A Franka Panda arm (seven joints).
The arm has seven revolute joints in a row. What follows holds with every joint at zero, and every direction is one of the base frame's. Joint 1 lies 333 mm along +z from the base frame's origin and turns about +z. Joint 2 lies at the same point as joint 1 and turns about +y. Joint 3 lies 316 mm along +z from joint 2 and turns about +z. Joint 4 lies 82.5 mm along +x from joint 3 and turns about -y. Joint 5 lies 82.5 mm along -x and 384 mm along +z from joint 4 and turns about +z. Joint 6 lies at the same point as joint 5 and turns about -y. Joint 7 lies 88 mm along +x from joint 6 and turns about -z. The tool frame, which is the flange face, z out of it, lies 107 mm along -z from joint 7; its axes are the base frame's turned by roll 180, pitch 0 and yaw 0 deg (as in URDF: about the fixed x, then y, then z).
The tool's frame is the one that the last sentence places.
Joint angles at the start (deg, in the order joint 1, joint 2, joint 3, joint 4, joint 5, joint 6, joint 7): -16.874 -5.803 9.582 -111.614 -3.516 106.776 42.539
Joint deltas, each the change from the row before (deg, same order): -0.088 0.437 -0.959 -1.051 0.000 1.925 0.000; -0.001 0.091 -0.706 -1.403 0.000 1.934 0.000; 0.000 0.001 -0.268 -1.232 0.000 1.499 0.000; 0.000 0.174 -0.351 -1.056 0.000 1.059 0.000; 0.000 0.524 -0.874 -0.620 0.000 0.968 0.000; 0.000 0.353 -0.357 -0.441 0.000 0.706 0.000; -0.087 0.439 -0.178 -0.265 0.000 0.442 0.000; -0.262 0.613 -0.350 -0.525 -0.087 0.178 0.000; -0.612 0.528 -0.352 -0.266 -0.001 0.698 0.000; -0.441 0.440 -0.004 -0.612 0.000 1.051 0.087; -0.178 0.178 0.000 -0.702 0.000 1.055 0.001
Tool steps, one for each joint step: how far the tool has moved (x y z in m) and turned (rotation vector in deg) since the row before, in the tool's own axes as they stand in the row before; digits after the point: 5 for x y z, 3 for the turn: 0.00777 0.00559 0.01047 0.385 0.170 0.950; 0.00390 0.00454 0.00995 0.339 0.237 0.617; 0.00060 0.00200 0.00807 0.203 0.157 0.197; 0.00110 0.00269 0.00891 -0.073 -0.185 0.279; 0.00580 0.00530 0.00900 -0.045 -0.252 0.804; 0.00244 0.00190 0.00604 -0.014 -0.127 0.310; 0.00208 0.00112 0.00576 -0.133 -0.248 0.223; 0.00329 0.00428 0.01010 -0.650 -0.745 0.507; 0.00672 0.00570 0.00659 -0.039 -0.164 0.915; 0.00284 0.00239 0.00775 0.034 -0.062 0.471; 0.00056 0.00113 0.00585 0.143 0.096 0.129
